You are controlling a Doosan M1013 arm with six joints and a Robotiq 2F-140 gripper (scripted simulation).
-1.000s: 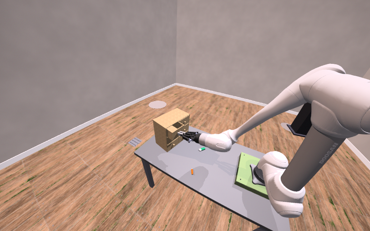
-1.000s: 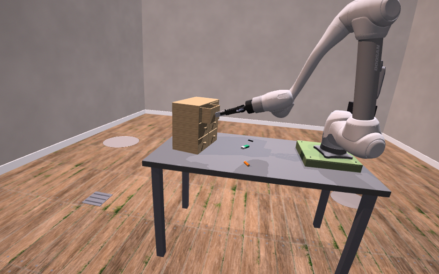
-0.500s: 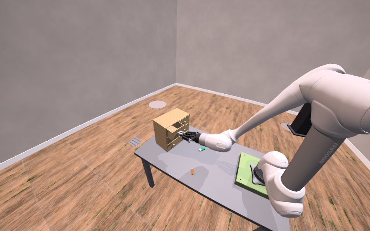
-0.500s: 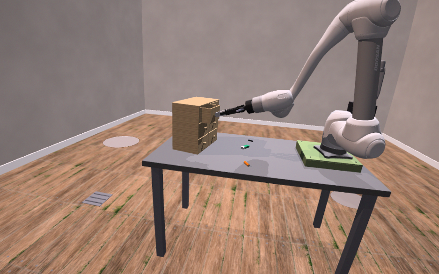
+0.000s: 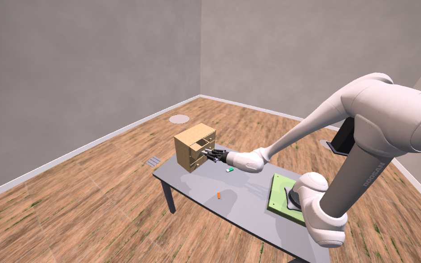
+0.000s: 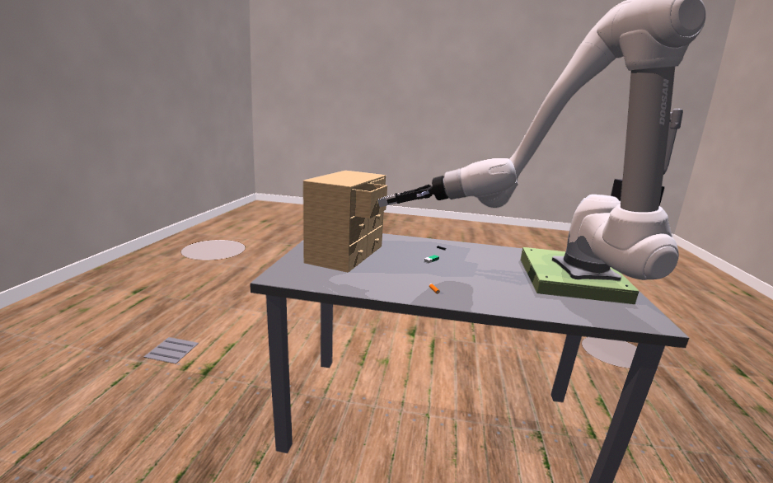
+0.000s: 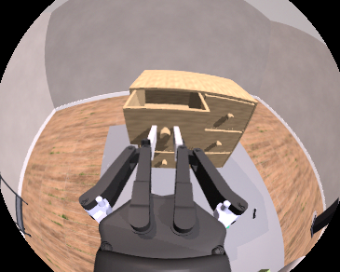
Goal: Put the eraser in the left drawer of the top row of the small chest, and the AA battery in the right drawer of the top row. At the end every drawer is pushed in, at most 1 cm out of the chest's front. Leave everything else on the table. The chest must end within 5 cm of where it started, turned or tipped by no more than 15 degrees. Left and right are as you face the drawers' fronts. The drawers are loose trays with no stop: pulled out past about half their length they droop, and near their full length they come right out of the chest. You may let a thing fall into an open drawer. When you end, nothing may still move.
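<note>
Right now my hand is 25 cm above the eraser, 18 cm past it and 12 cm to the left of it. From my hand the other things lie so: small dark object 27 cm to the right, 25 cm below, 25 cm behind; then orange AA battery 25 cm below, 16 cm behind, 15 cm to the left.
</note>
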